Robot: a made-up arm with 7 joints.
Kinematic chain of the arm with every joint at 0, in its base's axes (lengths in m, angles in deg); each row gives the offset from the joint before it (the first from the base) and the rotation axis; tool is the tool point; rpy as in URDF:
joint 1: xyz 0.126 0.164 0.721 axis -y
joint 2: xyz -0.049 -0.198 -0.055 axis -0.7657 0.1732 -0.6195
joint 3: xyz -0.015 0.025 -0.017 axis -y
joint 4: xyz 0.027 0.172 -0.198 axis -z
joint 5: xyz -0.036 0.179 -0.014 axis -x
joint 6: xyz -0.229 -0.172 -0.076 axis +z
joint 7: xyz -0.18 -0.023 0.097 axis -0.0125 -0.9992 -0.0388
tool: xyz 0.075 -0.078 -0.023 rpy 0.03 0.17 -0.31
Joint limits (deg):
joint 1: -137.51..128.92
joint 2: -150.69..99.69
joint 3: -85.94..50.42
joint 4: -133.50..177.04
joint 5: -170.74..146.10
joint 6: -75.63..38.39
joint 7: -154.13..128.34
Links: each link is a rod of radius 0.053 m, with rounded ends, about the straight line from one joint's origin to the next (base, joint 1, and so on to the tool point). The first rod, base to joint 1, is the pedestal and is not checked.
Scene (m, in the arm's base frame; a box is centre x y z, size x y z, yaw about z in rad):
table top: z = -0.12
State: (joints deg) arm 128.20 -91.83 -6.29 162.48 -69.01 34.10 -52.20
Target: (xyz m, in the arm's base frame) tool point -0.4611 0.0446 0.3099
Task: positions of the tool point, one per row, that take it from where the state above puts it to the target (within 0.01 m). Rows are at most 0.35 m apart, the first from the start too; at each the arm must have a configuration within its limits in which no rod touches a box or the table.
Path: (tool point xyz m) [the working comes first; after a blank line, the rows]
Joints at the target: 100.40 -135.62 30.41 138.96 -69.85 18.35 -65.84
Straight joint move there: clear.

1: -0.0280 0.5412 0.3373
2: -0.2766 0.3309 0.2601
3: -0.4611 0.0447 0.3099

